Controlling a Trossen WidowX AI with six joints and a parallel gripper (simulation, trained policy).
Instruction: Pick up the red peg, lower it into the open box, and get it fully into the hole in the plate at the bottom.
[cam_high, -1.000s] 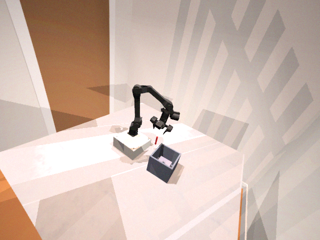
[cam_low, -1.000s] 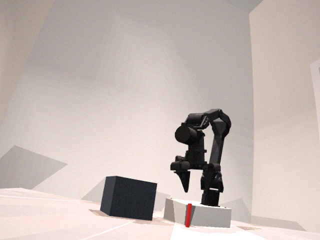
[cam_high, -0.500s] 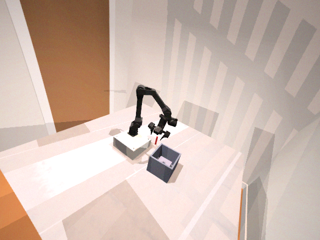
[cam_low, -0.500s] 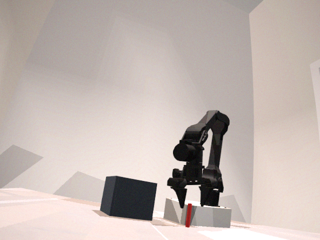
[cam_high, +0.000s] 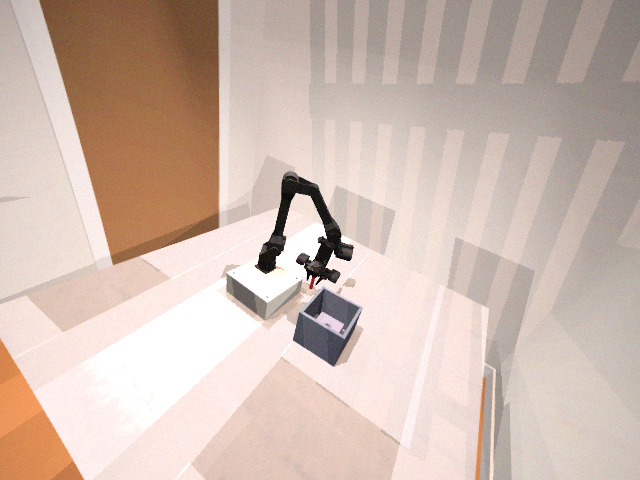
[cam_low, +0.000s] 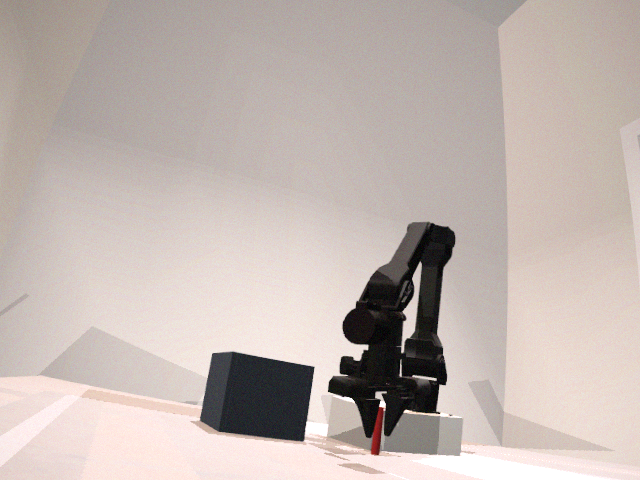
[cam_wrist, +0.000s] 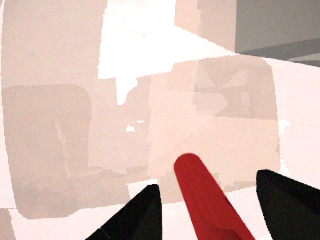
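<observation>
Right now the pale plate is 180 mm ahead of my gripper tip, 170 mm to the right of it and 20 mm above it. From my gripper tip the other things lie so: red peg: 10 mm above.
</observation>
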